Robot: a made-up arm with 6 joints. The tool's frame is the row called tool.
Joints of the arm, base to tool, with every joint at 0 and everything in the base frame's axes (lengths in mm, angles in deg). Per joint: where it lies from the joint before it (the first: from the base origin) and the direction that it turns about. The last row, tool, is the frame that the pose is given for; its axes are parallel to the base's.
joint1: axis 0 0 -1 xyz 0 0 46.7
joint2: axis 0 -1 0 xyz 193.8 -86.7 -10.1
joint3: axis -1 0 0 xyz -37.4 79 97.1
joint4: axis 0 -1 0 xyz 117.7 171.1 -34.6
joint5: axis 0 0 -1 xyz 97.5 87.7 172.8
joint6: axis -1 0 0 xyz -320.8 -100.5 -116
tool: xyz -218.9 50.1 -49
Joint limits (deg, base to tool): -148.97..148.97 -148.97..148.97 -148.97..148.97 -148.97..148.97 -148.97..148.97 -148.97..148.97
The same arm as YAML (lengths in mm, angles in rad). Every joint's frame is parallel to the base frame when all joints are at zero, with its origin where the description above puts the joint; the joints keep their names.
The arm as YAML. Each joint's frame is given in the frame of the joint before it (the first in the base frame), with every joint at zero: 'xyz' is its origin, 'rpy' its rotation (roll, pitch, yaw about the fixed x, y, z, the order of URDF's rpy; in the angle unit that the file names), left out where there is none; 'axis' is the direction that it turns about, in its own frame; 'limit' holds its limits. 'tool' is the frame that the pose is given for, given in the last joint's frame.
units:
  length: mm
  angle: rad
joints:
  - name: joint1
    type: revolute
    origin:
      xyz: [0.0, 0.0, 46.7]
    axis: "-z"
    limit:
      lower: -2.6
      upper: 2.6
  - name: joint2
    type: revolute
    origin:
      xyz: [193.8, -86.7, -10.1]
    axis: "-y"
    limit:
      lower: -2.6
      upper: 2.6
  - name: joint3
    type: revolute
    origin:
      xyz: [-37.4, 79.0, 97.1]
    axis: "-x"
    limit:
      lower: -2.6
      upper: 2.6
  - name: joint4
    type: revolute
    origin:
      xyz: [117.7, 171.1, -34.6]
    axis: "-y"
    limit:
      lower: -2.6
      upper: 2.6
  - name: joint5
    type: revolute
    origin:
      xyz: [97.5, 87.7, 172.8]
    axis: "-z"
    limit:
      lower: -2.6
      upper: 2.6
  - name: joint6
    type: revolute
    origin:
      xyz: [-320.8, -100.5, -116.0]
    axis: "-x"
    limit:
      lower: -2.6
      upper: 2.6
tool:
  origin:
    xyz: [-218.9, 50.1, -49.0]

